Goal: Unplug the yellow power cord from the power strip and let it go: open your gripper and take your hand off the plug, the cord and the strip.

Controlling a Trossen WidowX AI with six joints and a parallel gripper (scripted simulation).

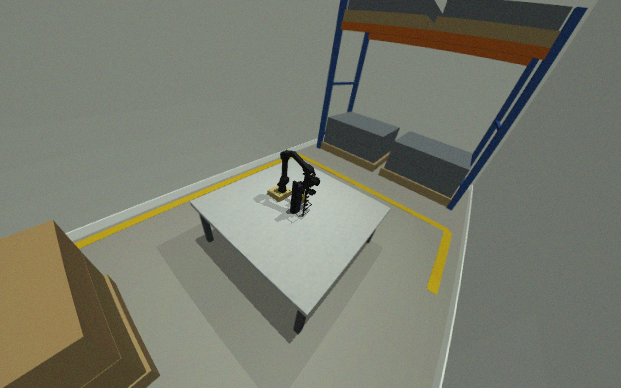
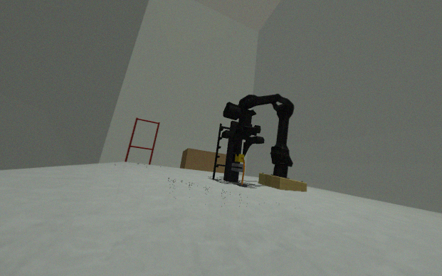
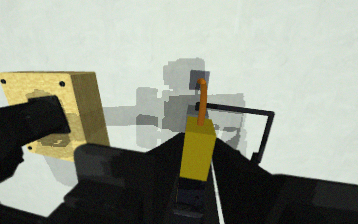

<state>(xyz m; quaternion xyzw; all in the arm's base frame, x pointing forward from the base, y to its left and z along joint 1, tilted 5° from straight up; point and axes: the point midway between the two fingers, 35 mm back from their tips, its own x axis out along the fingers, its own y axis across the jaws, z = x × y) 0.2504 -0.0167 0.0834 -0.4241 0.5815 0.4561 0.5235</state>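
Right now my gripper tip is 30 mm to the left of the yellow plug.
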